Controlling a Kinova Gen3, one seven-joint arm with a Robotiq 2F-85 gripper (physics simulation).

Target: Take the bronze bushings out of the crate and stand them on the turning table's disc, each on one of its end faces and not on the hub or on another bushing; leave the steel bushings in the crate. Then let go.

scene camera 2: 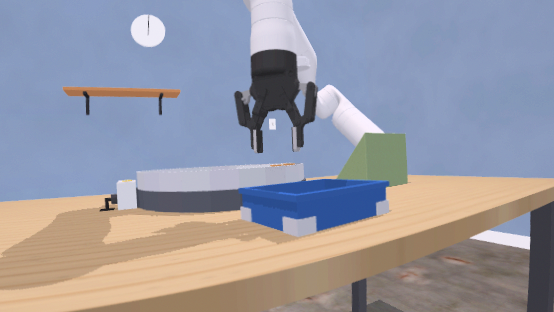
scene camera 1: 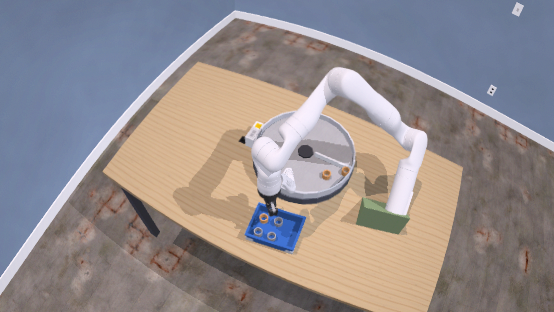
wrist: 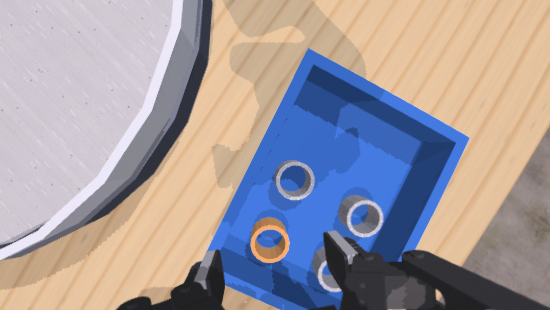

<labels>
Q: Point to a turning table disc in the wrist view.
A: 80,80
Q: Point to a turning table disc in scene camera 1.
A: At 324,138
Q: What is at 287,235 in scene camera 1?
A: A blue crate.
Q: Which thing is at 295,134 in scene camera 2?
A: My gripper.
</labels>
